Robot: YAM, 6 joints.
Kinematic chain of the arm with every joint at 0, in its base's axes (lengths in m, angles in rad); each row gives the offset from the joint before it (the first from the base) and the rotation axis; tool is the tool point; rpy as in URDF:
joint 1: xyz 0 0 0.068 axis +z
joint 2: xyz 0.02 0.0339 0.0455 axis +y
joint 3: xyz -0.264 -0.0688 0 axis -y
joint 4: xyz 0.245 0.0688 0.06 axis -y
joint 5: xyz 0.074 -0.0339 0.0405 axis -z
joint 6: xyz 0.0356 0 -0.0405 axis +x
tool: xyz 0 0 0 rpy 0 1.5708 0
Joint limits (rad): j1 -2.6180..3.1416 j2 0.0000..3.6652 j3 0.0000..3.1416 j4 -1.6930..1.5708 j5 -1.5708..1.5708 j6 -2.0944..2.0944
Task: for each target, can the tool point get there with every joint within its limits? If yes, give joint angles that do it. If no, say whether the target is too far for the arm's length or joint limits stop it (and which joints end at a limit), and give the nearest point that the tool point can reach.
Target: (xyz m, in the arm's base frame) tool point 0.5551 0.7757 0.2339
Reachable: no: too far | nearest point 0.3729 0.5210 0.1935 | short by 0.316 m
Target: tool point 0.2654 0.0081 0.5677
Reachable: yes | joints -0.0991 1.4664 1.9310 -0.1200 -1.2977 1.4436
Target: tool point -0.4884 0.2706 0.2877
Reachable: yes | joints 2.6865 2.4559 2.4111 -0.4099 0.9208 0.2577
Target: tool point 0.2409 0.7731 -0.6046
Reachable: no: too far | nearest point 0.1484 0.4763 -0.2799 | short by 0.450 m
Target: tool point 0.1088 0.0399 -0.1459
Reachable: yes | joints 0.3978 2.9510 0.8185 -0.3118 0.1519 -1.2783
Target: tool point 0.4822 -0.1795 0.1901
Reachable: yes | joints -0.4045 2.3675 1.5438 1.1403 -0.7693 1.3588
